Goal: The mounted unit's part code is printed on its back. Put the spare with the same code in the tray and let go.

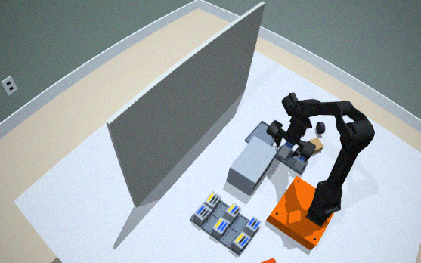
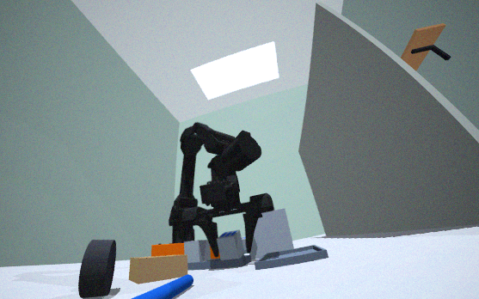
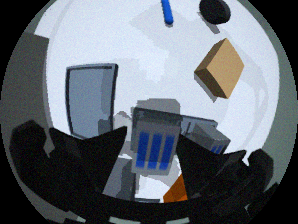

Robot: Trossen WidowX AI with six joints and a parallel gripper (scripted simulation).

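The grey tray lies 11 cm ahead of my gripper tip, 2 cm to the right of it and 1 cm below it. The rest, counted from my gripper tip: black disc (21 cm to the right, 7 cm behind, 1 cm above); grey block (16 cm to the left, 6 cm ahead, 3 cm above); tan block (10 cm to the right, 8 cm behind).
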